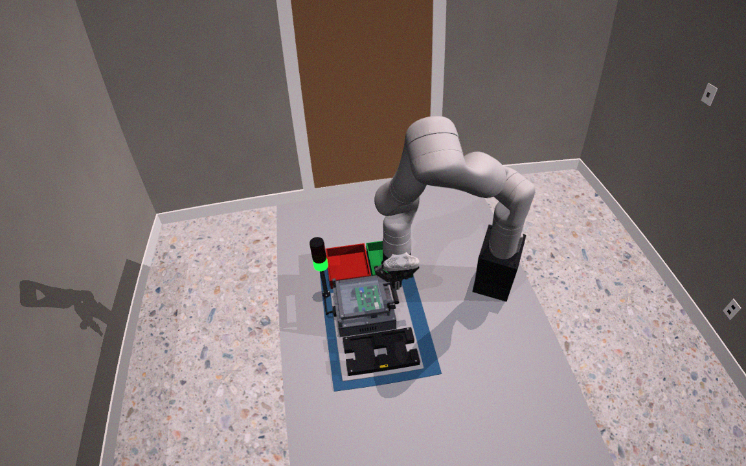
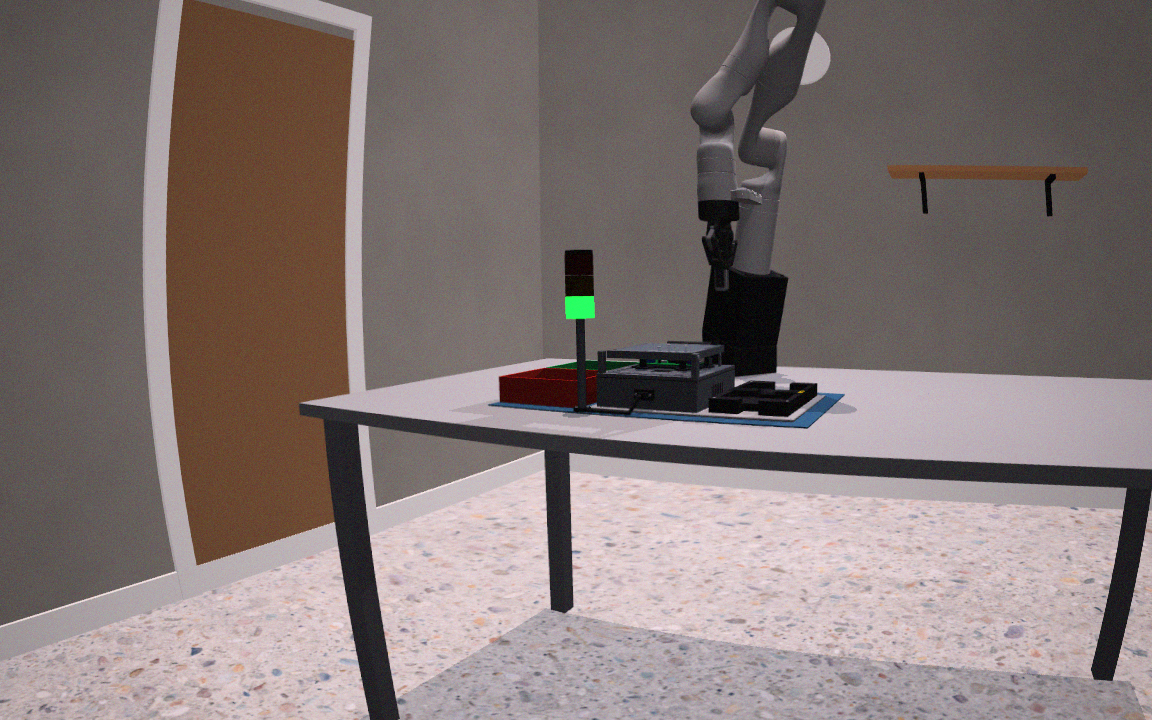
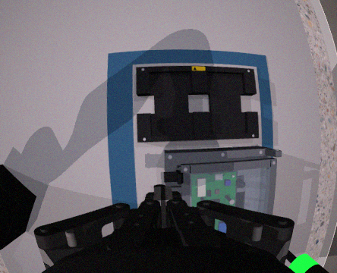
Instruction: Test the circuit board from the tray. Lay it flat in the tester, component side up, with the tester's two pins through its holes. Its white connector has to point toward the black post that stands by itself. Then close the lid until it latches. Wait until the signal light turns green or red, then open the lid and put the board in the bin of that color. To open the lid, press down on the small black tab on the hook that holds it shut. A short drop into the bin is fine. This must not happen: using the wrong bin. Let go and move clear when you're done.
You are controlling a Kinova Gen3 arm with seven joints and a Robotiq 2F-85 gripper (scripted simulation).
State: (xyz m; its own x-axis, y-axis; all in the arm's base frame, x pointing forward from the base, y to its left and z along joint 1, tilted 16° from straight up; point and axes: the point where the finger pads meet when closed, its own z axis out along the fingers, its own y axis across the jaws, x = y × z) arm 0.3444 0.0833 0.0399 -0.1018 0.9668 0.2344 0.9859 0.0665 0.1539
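Now: hand 20 mm short of the latch hook and 120 mm above it. From my hand the other things lie so: green circuit board (80 mm ahead, 50 mm to the right, 140 mm below); then green bin (270 mm to the right, 190 mm below); then lid (90 mm ahead, 60 mm to the right, 120 mm below).
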